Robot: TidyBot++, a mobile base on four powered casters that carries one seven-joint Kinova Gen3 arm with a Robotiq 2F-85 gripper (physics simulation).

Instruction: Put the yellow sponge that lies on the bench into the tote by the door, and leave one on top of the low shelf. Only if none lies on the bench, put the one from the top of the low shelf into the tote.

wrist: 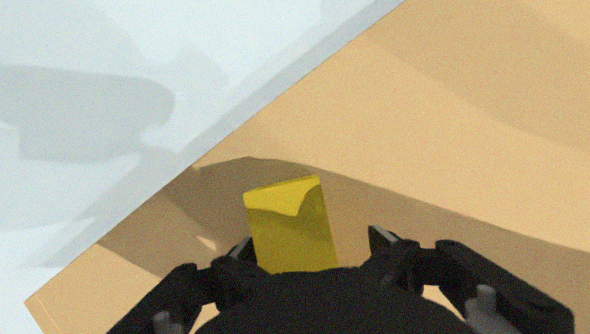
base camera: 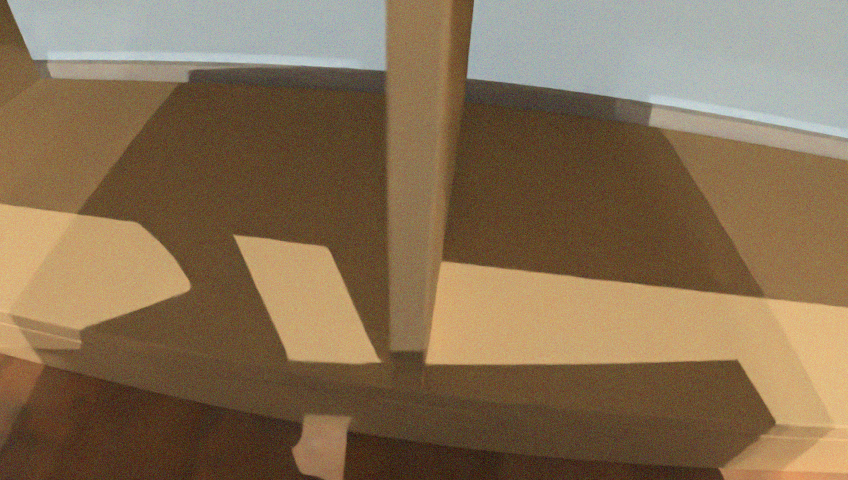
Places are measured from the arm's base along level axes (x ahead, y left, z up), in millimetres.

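Where they show: gripper, fingertip midpoint: (wrist: pixel 312 243).
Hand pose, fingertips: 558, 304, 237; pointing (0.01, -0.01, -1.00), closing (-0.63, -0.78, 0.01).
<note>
After its pixels a point has its place, as x, y, z.
A yellow sponge (wrist: pixel 292 230) @[582, 298, 276] shows in the wrist view, over a pale wooden top (wrist: pixel 450 125) @[538, 151, 213] that meets a wall. It looks like the top of the low shelf (base camera: pixel 416 178) @[262, 3, -159], whose upright divider stands close in the base camera view. My gripper (wrist: pixel 312 243) @[558, 304, 237] is open. The sponge's near part lies between the two fingers, closer to the left finger, and its far end sticks out beyond the fingertips. Its near end is hidden behind the gripper body. Whether the left finger touches it, I cannot tell. The bench and the tote do not show in either view.
The pale wall (wrist: pixel 100 30) @[711, 290, 309] (base camera: pixel 208 29) @[709, 270, -263] runs behind the wooden top and behind the shelf. A corner of the top shows at the lower left of the wrist view. Brown floor (base camera: pixel 178 440) @[251, 176, -397] shows below the shelf's front edge. Shadows lie across the wood.
</note>
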